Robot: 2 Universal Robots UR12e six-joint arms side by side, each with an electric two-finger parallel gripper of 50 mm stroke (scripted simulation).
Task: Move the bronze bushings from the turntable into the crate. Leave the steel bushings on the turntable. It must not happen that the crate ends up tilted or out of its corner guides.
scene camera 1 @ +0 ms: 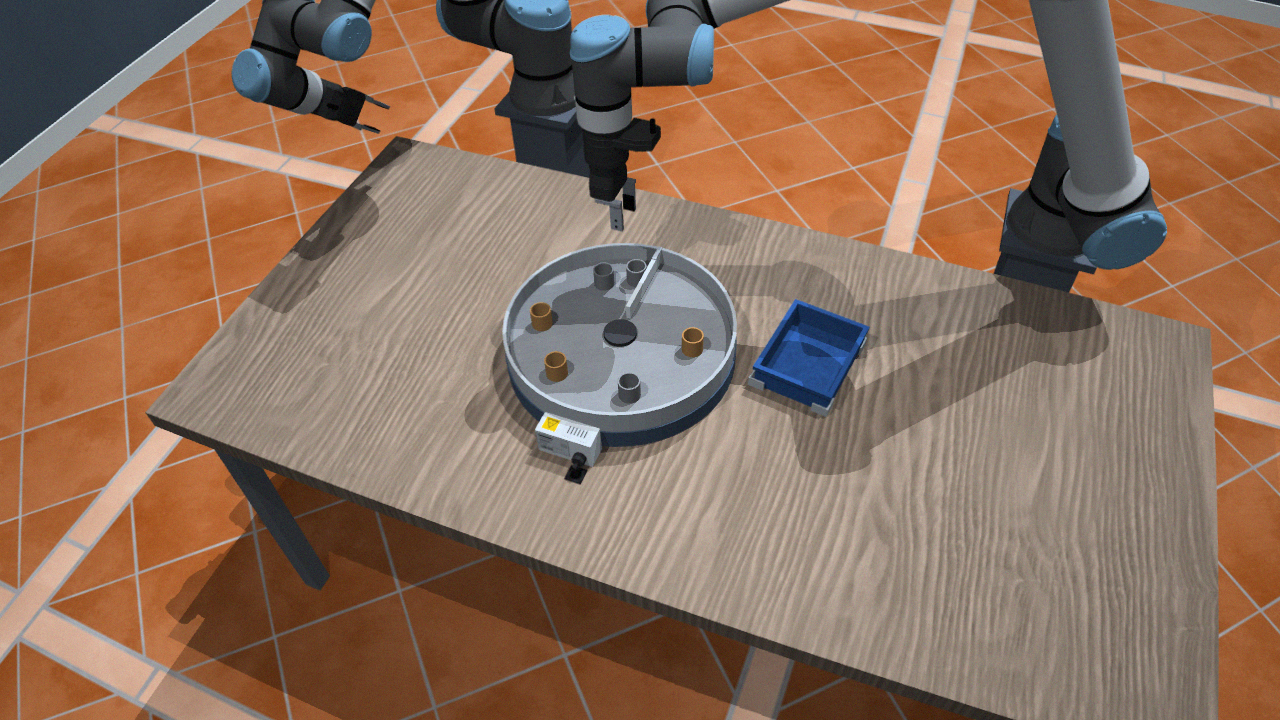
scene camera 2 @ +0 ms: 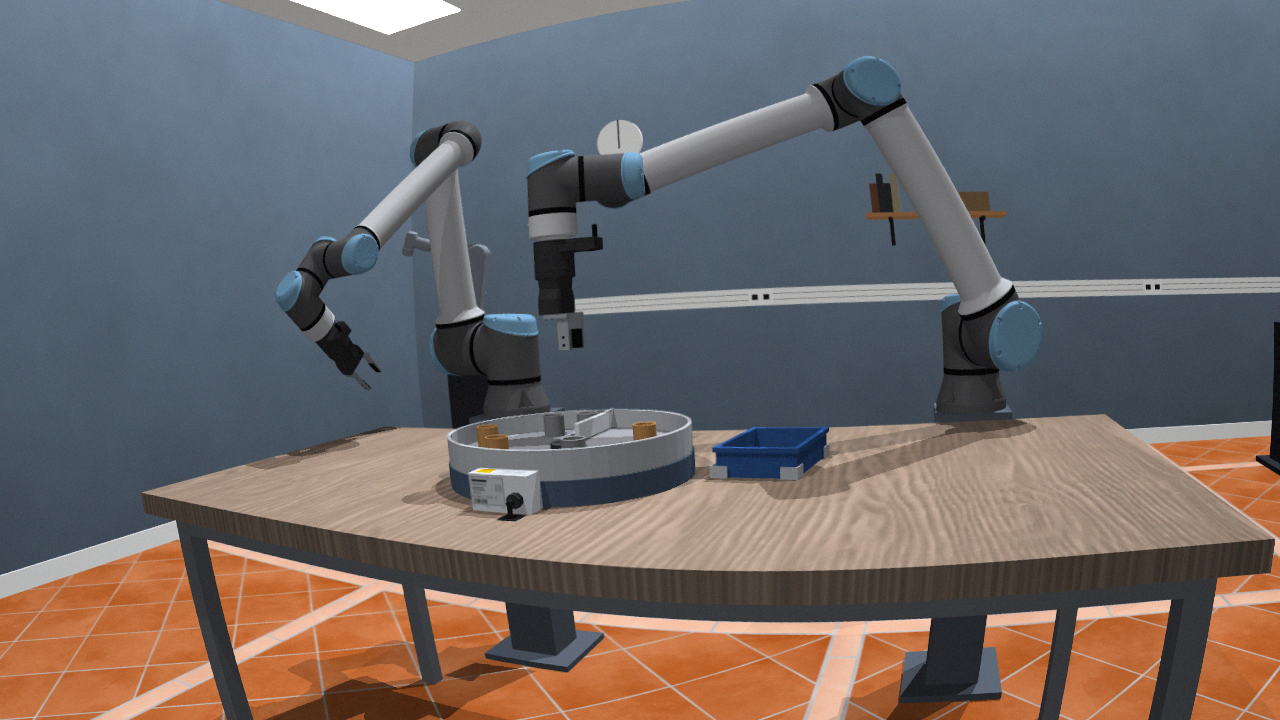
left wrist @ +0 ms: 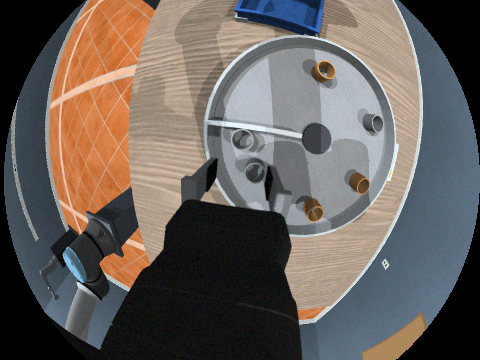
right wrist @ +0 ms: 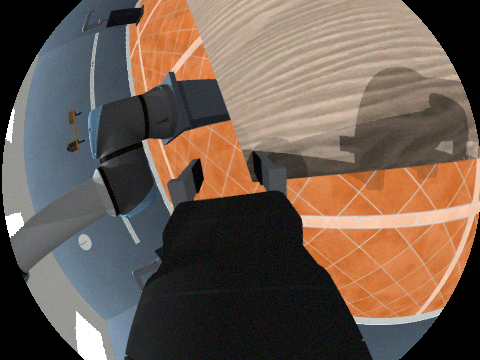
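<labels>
Scene camera 1: my left gripper, my right gripper in frame. My left gripper visible in scene camera 2 point(571, 348). My right gripper visible in scene camera 2. Left wrist view: my left gripper in frame. Left wrist view does not show my right gripper, hidden by my left gripper. My right gripper visible in the right wrist view point(227, 165). Right wrist view: my left gripper out of frame. My left gripper, same spot: point(scene camera 1: 616, 214) and point(left wrist: 271, 190). My right gripper, same spot: point(scene camera 2: 346, 362) and point(scene camera 1: 346, 117).
</labels>
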